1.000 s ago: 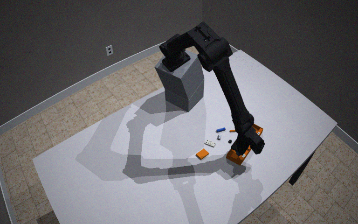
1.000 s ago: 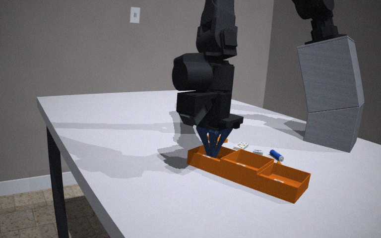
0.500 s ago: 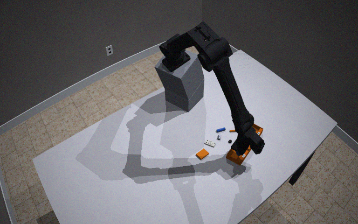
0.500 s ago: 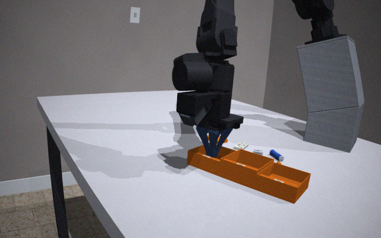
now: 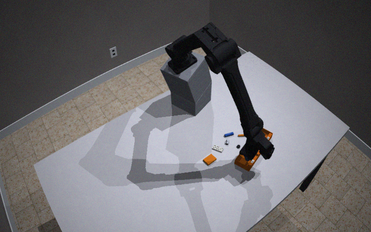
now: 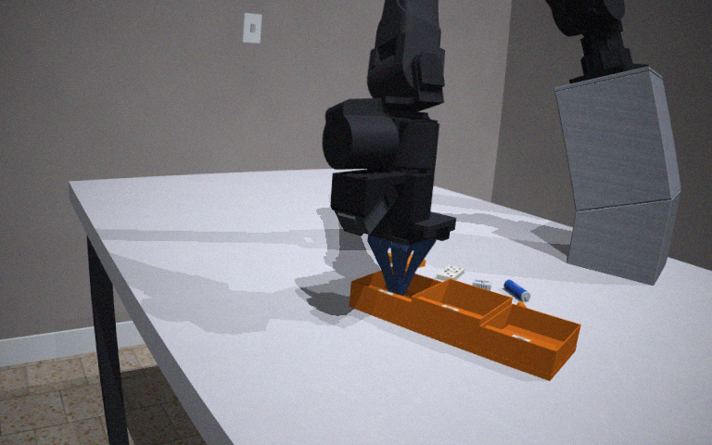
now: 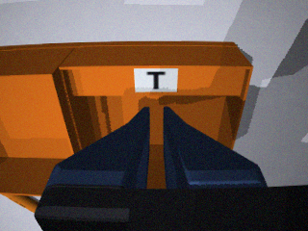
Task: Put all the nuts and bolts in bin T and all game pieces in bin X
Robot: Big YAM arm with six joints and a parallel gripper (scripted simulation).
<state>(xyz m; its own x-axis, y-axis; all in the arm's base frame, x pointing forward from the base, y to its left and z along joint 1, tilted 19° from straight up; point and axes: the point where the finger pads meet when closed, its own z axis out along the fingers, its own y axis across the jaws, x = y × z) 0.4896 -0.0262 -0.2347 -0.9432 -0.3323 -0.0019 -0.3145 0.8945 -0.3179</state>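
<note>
Right now the orange three-part bin row is 3 cm behind my hand, 8 cm to the left of it and 1 cm below it. The rest, counted from my hand: small silver metal piece (15 cm behind, 1 cm to the right, 2 cm below); black fastener (9 cm behind, 3 cm to the left, 2 cm below); white domino (15 cm behind, 6 cm to the right, 2 cm below).
</note>
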